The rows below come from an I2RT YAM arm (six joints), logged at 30 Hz.
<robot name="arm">
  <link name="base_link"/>
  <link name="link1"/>
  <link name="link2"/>
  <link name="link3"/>
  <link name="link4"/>
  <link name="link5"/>
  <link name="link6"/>
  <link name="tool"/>
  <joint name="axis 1" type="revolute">
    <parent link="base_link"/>
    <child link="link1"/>
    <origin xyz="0 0 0.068" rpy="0 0 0"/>
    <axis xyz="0 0 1"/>
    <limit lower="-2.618" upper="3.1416"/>
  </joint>
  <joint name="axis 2" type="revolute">
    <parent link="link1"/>
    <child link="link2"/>
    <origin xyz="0.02 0.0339 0.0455" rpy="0 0 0"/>
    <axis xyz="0 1 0"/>
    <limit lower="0" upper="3.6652"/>
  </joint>
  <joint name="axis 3" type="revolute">
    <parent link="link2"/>
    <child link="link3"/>
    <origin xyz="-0.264 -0.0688 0" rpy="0 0 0"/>
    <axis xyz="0 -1 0"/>
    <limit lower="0" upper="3.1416"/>
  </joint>
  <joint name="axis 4" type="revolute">
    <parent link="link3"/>
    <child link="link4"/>
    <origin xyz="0.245 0.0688 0.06" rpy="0 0 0"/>
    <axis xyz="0 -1 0"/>
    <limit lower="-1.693" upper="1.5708"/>
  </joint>
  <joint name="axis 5" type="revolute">
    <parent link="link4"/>
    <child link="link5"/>
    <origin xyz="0.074 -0.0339 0.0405" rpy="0 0 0"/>
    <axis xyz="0 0 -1"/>
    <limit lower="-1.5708" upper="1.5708"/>
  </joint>
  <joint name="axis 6" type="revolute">
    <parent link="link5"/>
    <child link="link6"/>
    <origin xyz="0.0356 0 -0.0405" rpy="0 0 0"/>
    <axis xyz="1 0 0"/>
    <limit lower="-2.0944" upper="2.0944"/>
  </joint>
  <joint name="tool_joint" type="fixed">
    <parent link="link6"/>
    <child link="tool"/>
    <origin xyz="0 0 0" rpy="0 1.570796 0"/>
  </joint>
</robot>
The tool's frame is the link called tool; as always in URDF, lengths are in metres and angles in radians.
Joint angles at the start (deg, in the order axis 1, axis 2, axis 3, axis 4, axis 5, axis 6):
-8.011 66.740 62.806 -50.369 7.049 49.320
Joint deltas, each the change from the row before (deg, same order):
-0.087 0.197 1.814 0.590 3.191 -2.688
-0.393 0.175 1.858 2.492 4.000 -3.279
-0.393 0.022 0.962 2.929 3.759 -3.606
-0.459 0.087 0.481 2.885 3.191 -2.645
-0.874 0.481 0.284 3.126 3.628 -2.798
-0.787 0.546 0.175 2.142 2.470 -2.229
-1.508 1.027 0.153 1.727 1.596 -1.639
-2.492 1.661 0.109 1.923 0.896 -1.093
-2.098 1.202 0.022 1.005 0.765 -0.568
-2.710 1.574 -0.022 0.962 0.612 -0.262
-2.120 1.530 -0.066 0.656 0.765 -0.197
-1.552 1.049 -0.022 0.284 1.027 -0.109
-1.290 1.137 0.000 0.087 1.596 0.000
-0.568 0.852 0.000 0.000 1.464 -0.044
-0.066 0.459 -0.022 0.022 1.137 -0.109
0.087 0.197 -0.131 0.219 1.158 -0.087
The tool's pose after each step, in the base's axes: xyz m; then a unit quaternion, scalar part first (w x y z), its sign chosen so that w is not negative. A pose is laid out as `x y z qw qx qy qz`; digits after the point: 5 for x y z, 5 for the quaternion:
0.22760 -0.03878 0.32041 0.33321 0.45875 0.82328 0.02706
0.23181 -0.04346 0.33346 0.37454 0.44488 0.81350 -0.00366
0.23504 -0.04787 0.34307 0.40993 0.43007 0.80354 -0.03625
0.23790 -0.05218 0.34989 0.43754 0.42274 0.79104 -0.06407
0.24166 -0.05874 0.35468 0.46015 0.41973 0.77605 -0.09918
0.24465 -0.06420 0.35707 0.47164 0.41749 0.76639 -0.12614
0.24839 -0.07274 0.35658 0.47456 0.42154 0.75815 -0.14934
0.25338 -0.08622 0.35323 0.47230 0.43346 0.74839 -0.17016
0.25553 -0.09755 0.34975 0.46672 0.44550 0.74072 -0.18718
0.25735 -0.11229 0.34412 0.45673 0.46267 0.73169 -0.20487
0.25894 -0.12456 0.33781 0.44502 0.47655 0.72520 -0.22122
0.25901 -0.13365 0.33338 0.43511 0.48786 0.71885 -0.23649
0.25920 -0.14186 0.32843 0.42316 0.49912 0.71196 -0.25480
0.25996 -0.14627 0.32465 0.41403 0.50505 0.70783 -0.26920
0.26078 -0.14767 0.32259 0.40906 0.50682 0.70566 -0.27900
0.26123 -0.14801 0.32146 0.40706 0.50797 0.70243 -0.28784

